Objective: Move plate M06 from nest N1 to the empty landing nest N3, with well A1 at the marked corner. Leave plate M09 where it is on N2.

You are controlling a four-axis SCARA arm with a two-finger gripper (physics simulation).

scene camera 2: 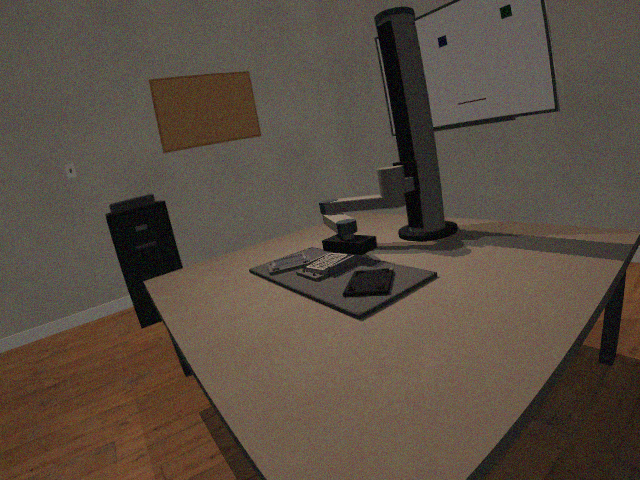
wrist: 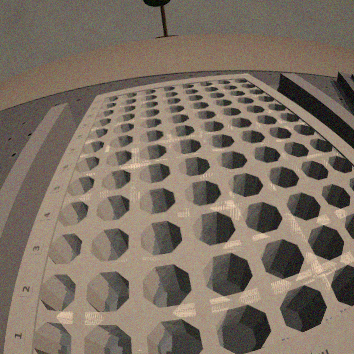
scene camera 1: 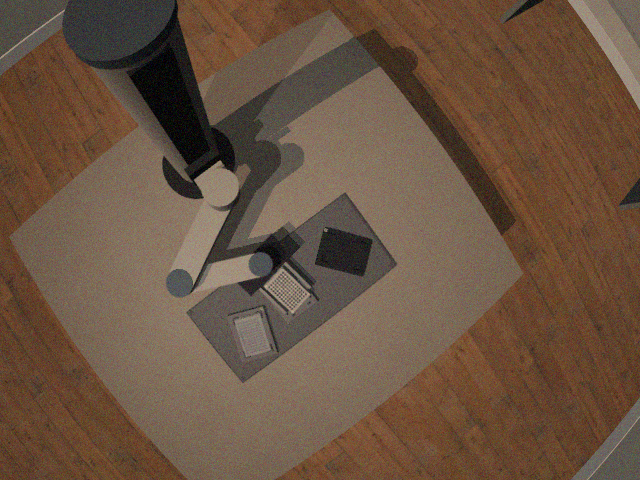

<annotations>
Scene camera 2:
gripper: 317, 268
hole grid: 330, 289
black nest: 364, 282
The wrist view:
gripper: 179, 99
white well plate M06: 201, 208, gripped by the gripper
hole grid: 28, 115
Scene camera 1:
gripper: 297, 300
white well plate M06: 288, 291
pale well plate on grey nest: 311, 300, touched by the gripper
black nest: 339, 251
</annotations>
